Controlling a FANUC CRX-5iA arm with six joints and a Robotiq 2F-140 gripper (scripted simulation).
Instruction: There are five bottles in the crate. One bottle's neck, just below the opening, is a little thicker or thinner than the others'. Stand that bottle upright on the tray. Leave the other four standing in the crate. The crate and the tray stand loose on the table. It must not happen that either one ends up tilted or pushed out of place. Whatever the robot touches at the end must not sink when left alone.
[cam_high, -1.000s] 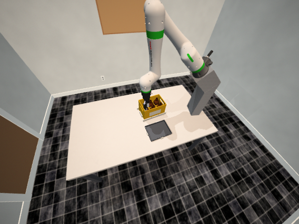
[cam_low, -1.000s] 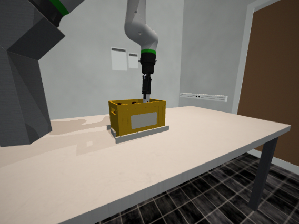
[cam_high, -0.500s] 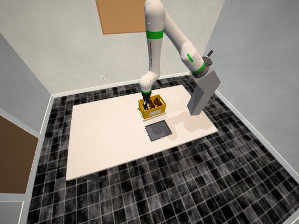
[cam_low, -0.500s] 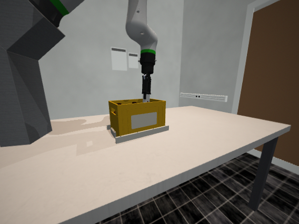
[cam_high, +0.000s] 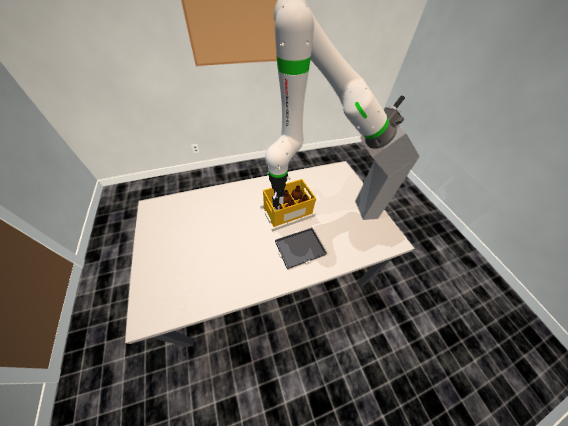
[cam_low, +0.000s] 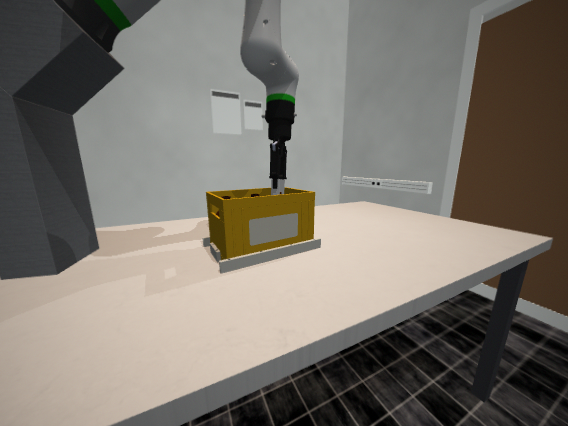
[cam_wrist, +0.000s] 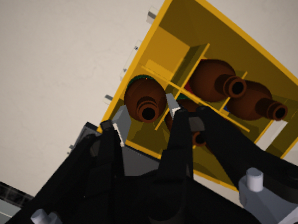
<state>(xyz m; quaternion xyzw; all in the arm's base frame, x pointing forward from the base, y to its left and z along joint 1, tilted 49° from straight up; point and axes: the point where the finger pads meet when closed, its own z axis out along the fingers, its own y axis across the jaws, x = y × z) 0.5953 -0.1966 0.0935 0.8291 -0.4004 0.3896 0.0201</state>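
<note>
My gripper is now 8 cm past the brown bottle, 8 cm above it and 2 cm to the right of it. Round my hand: crate (10 cm behind, 9 cm below, 2 cm to the right); then dark grey tray (23 cm to the left, 16 cm below, 2 cm ahead).
</note>
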